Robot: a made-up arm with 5 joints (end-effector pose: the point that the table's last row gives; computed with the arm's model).
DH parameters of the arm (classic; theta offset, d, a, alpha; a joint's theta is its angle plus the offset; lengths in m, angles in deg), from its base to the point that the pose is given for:
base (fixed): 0 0.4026 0.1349 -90
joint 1: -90 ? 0.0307 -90
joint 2: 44.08 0 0.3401 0
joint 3: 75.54 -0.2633 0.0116 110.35
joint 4: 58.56 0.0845 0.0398 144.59
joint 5: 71.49 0 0.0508 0
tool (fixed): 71.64 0.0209 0 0
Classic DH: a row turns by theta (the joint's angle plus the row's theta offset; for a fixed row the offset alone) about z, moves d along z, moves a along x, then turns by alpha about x.
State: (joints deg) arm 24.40 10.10 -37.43 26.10 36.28
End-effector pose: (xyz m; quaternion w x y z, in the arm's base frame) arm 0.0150 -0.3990 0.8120 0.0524 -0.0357 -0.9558 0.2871
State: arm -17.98 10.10 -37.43 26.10 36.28
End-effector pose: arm -0.2296 -0.3990 0.6242 0.2966 0.1370 0.9101 -0.2548
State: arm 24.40 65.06 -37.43 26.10 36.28
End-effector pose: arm -0.1531 -0.4918 0.4415 0.1162 -0.1918 -0.9618 -0.1569
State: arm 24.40 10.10 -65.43 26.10 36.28
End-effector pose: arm 0.0239 -0.3470 0.8315 0.0143 0.0494 -0.8677 0.4944
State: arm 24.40 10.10 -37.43 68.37 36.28
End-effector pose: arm 0.0464 -0.3725 0.8108 0.0664 -0.3077 0.9123 -0.2619
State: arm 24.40 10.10 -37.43 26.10 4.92
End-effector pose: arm 0.0422 -0.4028 0.8106 0.1280 0.2240 -0.9299 0.2623
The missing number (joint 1, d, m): -0.0543
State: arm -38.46 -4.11 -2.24 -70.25 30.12
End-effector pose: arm -0.3538 -0.3280 0.4539 0.0350 -0.6149 -0.7258 -0.3063
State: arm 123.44 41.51 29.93 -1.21 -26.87
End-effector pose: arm 0.2357 -0.4720 0.6414 0.6340 -0.4172 -0.4859 -0.4335
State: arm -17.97 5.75 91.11 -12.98 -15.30
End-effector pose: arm -0.1690 -0.3330 0.4314 0.0976 -0.1825 0.6196 0.7571
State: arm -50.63 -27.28 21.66 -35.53 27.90
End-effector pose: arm -0.3862 -0.2403 0.4020 0.2445 0.4212 0.8430 0.2284
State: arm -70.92 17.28 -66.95 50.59 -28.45
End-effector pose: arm -0.2252 -0.3374 0.3016 0.2928 -0.1727 0.5732 -0.7456
